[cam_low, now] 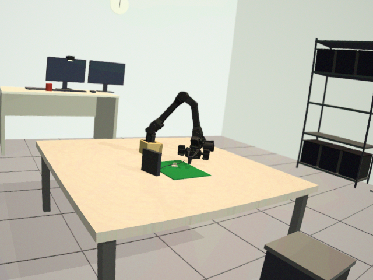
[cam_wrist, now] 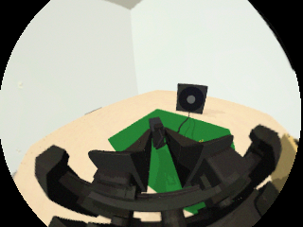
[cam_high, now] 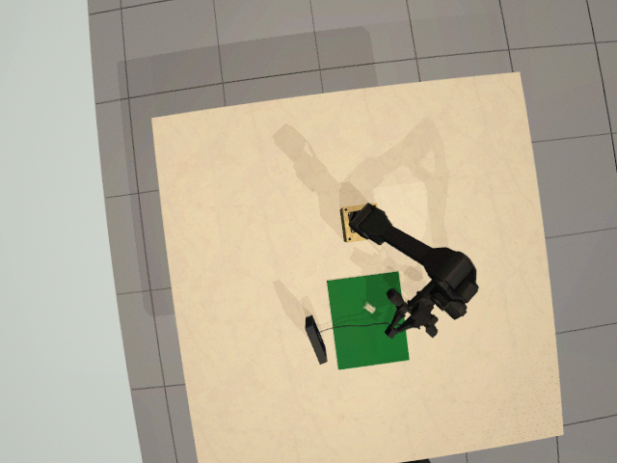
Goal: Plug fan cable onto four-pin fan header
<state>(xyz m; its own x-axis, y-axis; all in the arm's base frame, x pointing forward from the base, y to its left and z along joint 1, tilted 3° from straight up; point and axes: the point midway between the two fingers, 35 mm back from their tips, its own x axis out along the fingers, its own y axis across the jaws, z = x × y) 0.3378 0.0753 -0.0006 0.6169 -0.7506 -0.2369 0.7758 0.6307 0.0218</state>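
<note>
My gripper tip is now 2 cm past the green board, 6 cm to the left of it and 8 cm above it. Also, from my gripper tip: dark plug: 1 cm below; then black fan: 2 cm behind, 23 cm to the right, 1 cm below; then four-pin header: 7 cm behind, 5 cm to the right, 7 cm below.
</note>
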